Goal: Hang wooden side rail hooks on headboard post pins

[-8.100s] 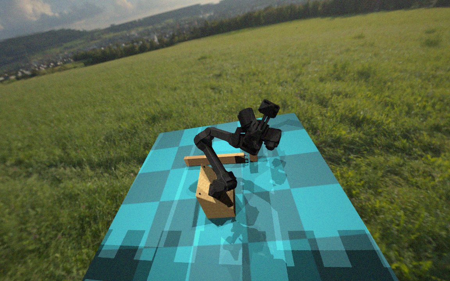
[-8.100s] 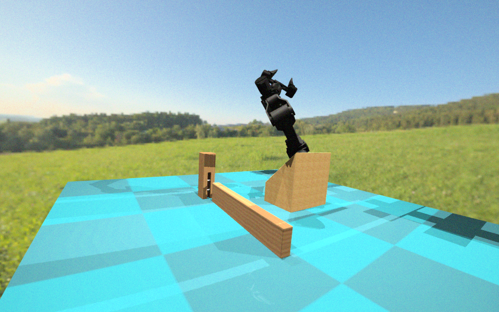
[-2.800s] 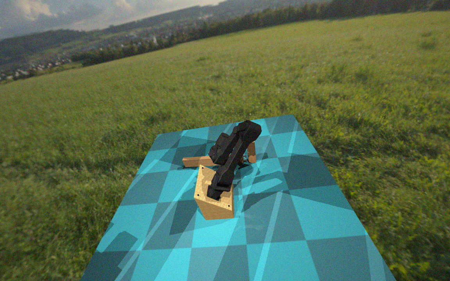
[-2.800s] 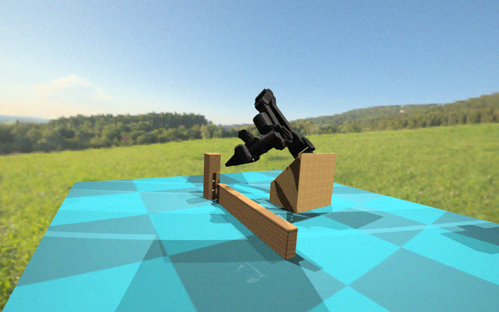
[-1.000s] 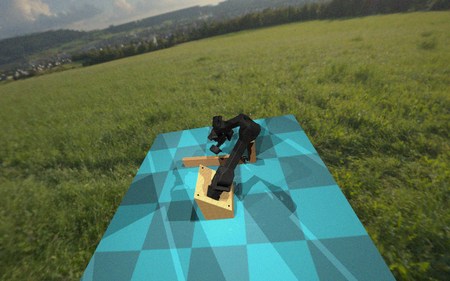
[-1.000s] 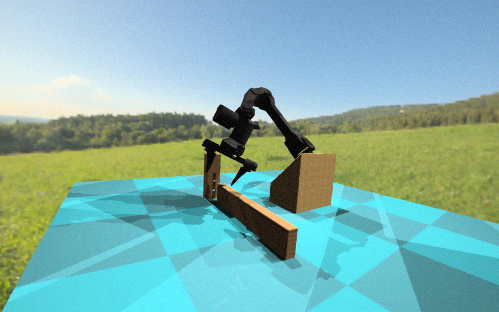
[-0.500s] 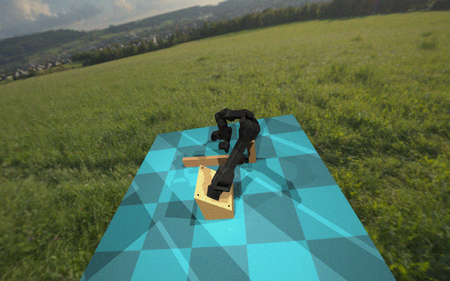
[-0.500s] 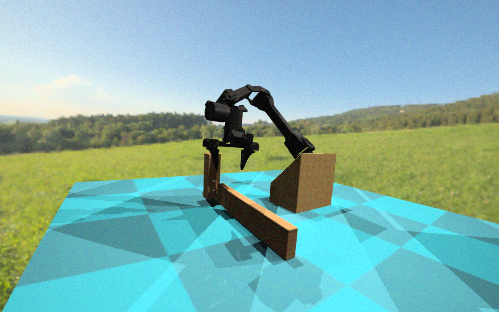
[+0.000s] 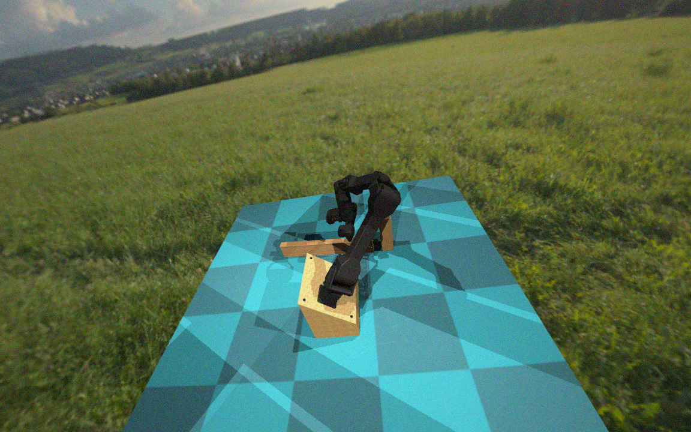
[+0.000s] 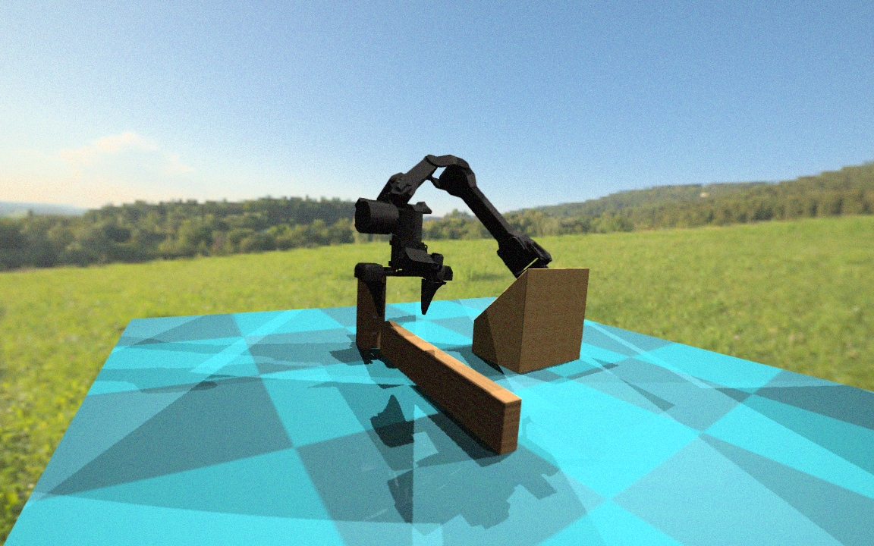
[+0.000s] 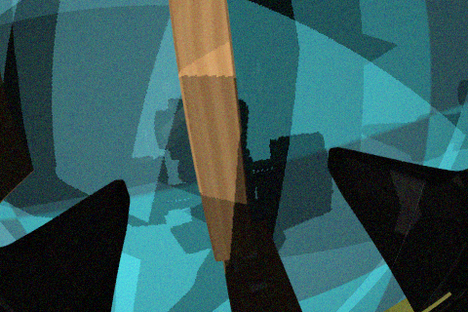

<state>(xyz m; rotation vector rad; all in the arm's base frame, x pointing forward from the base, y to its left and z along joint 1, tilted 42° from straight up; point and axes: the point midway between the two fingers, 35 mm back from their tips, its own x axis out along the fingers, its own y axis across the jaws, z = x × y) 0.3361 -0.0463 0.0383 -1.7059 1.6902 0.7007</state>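
Now: the headboard post 10 mm ahead of my gripper tip, 140 mm to the right of it and 20 mm below it.
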